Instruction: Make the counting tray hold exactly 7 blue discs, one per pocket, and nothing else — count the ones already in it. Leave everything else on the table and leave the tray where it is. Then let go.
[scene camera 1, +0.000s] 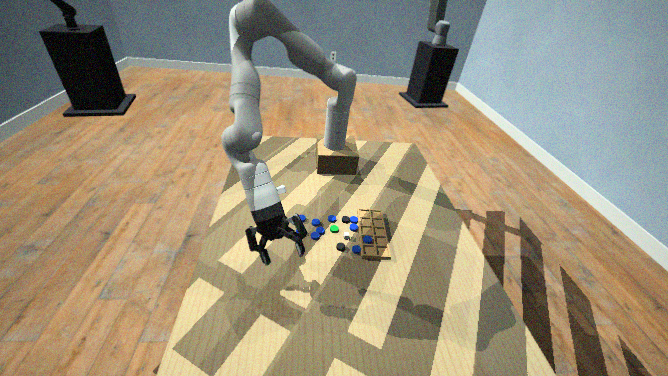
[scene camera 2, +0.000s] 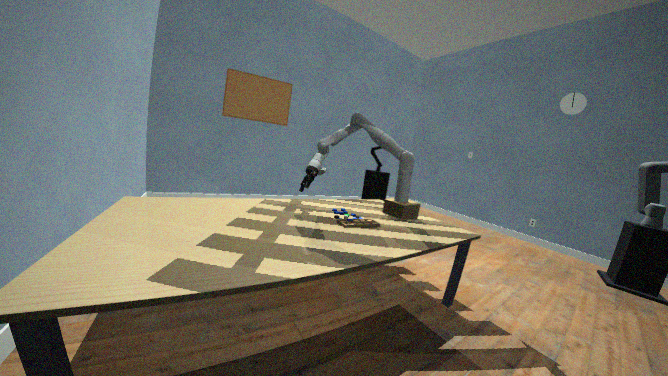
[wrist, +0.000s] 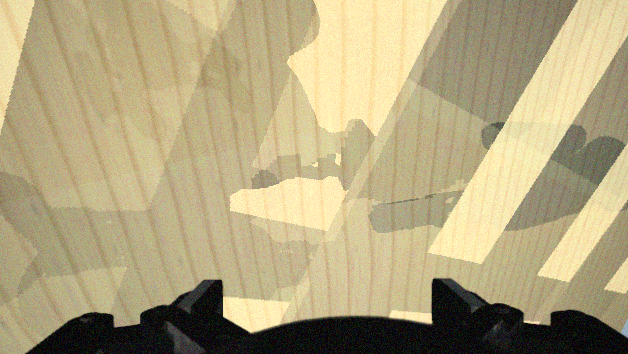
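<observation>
The wooden counting tray (scene camera 1: 378, 258) (scene camera 2: 360, 224) has two columns of pockets and lies right of the loose pieces. One blue disc (scene camera 1: 368, 239) shows in it, in the left column toward the near end; the other pockets look empty. Several blue discs lie left of it, including a blue disc (scene camera 1: 356, 249) at its near left edge, a blue disc (scene camera 1: 354, 227) and another blue disc (scene camera 1: 354, 219) close beside it, and a blue disc (scene camera 1: 316, 222) farther left. My gripper (scene camera 1: 283, 256) (scene camera 2: 302, 189) (wrist: 327, 302) is open and empty, above the table left of the discs, partly hiding the leftmost ones.
A green disc (scene camera 1: 334, 229), a black disc (scene camera 1: 346, 219), another black disc (scene camera 1: 340, 247) and a small white cube (scene camera 1: 347, 235) lie among the blue discs. The arm's wooden base block (scene camera 1: 337, 164) stands behind them. Striped shadows cross the table.
</observation>
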